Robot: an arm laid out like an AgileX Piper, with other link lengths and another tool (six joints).
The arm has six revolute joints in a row. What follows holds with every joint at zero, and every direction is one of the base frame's. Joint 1 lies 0.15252 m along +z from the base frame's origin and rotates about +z. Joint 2 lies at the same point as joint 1 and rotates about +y. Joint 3 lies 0.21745 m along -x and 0.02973 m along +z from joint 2 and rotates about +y. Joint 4 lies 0.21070 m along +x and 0.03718 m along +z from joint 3 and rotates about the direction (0.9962, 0, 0.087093). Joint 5 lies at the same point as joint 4 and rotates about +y. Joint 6 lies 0.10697 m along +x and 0.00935 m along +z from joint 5 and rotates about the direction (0.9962, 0, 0.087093). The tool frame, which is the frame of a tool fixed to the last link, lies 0.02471 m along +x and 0.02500 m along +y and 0.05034 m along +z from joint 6; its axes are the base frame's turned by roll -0.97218, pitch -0.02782 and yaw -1.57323 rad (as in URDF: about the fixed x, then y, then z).
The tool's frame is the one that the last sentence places.
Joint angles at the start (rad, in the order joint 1, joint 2, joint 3, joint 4, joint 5, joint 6):
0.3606 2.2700 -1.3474 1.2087 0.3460 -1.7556
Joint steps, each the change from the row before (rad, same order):
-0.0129 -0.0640 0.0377 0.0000 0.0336 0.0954
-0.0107 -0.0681 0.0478 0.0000 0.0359 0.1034
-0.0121 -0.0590 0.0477 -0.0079 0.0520 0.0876
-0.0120 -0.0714 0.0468 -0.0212 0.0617 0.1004
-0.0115 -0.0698 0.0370 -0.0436 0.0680 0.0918
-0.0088 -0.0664 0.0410 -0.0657 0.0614 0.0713
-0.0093 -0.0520 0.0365 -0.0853 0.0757 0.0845
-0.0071 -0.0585 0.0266 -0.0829 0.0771 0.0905
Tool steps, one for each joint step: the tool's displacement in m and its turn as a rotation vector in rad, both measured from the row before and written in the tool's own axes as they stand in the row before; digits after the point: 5 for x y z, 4 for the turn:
0.00436 -0.01615 -0.01071 0.0258 0.0368 0.0901
0.00100 -0.01458 -0.01161 0.0194 0.0331 0.1009
-0.00312 -0.00935 -0.01165 0.0058 0.0066 0.0937
-0.00577 -0.01174 -0.01352 0.0055 -0.0007 0.0918
-0.00851 -0.00962 -0.01366 -0.0070 -0.0175 0.0640
-0.01024 -0.00216 -0.01395 -0.0315 -0.0261 0.0275
-0.00939 0.00541 -0.01277 -0.0633 -0.0272 0.0352
-0.00975 0.00317 -0.01290 -0.0587 -0.0177 0.0311

